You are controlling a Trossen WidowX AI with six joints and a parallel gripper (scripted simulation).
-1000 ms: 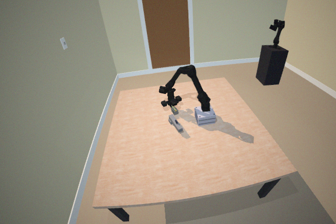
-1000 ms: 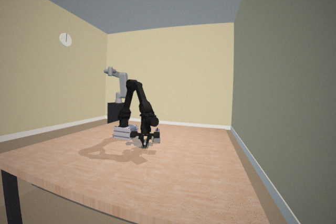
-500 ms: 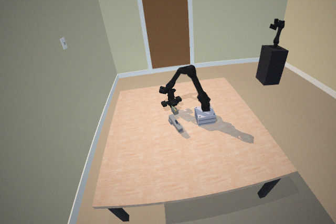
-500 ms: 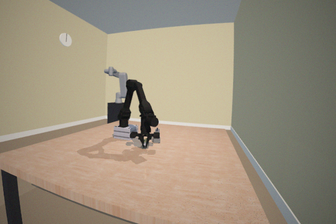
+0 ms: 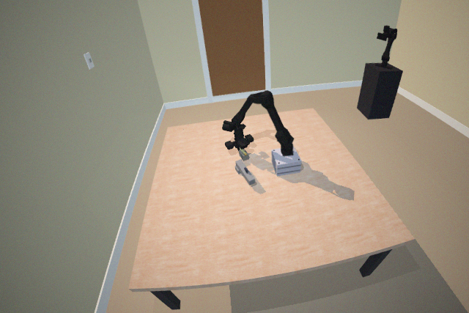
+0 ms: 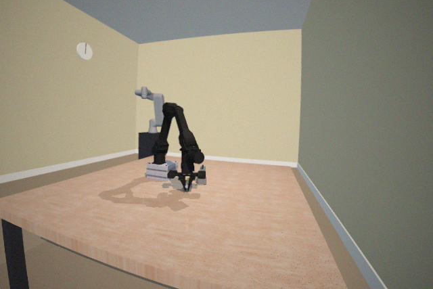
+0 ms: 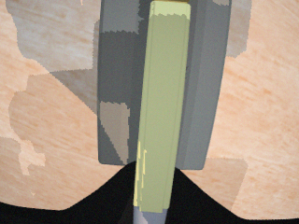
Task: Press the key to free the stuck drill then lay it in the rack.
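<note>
Now: the drill 20 mm behind my gripper tip, 30 mm to the left of it and 30 mm above it. Also, from my gripper tip: grey rack 20 mm behind, 50 mm to the left, 10 mm above.
</note>
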